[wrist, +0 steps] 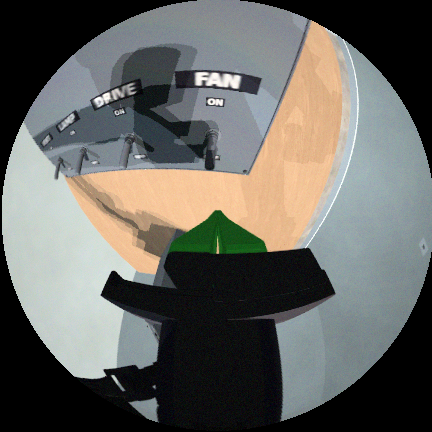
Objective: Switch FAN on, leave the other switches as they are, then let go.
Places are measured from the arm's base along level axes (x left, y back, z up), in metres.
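Where they show: gripper, fingertip midpoint: (217,214).
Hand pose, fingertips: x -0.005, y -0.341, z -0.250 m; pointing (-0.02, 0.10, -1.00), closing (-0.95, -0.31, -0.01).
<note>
Things, the pixels of their centre, and the offset from my fingertips. "spot": a spot on its surface instead. Level surfaces: height alone.
- FAN label at the middle of its body: (217,79) dz -0.044, dx +0.041, dy -0.126 m
- mark at a spot on its surface: (215,102) spot: dz -0.056, dx +0.035, dy -0.103 m
- FAN switch at a spot on its surface: (210,150) spot: dz -0.053, dx +0.024, dy -0.048 m
- DRIVE switch at a spot on its surface: (128,151) spot: dz -0.059, dx +0.135, dy -0.023 m
- LAMP switch at a spot on its surface: (81,161) spot: dz -0.060, dx +0.252, dy +0.005 m
- further switch at a spot on its surface: (58,168) spot: dz -0.061, dx +0.370, dy +0.030 m
- wooden table top at its surface level: dz -0.172 m
The grey switch panel (260,120) fills the upper part of the view. The FAN label (217,80) is at its right, with an ON mark (215,102) below it. The FAN switch (210,150) is a dark lever under that mark; it points down in the view, away from ON, and its tip covers part of a small lower label. My gripper (217,214) is shut and empty, its green fingertips together. It is below the FAN switch in the view, apart from it.
Left of FAN are the DRIVE switch (128,151), the LAMP switch (81,161) and a further switch (59,168) at the far left, its label too small to read. A wooden table top (300,145) lies beneath the panel. Shadows fall across the panel and table.
</note>
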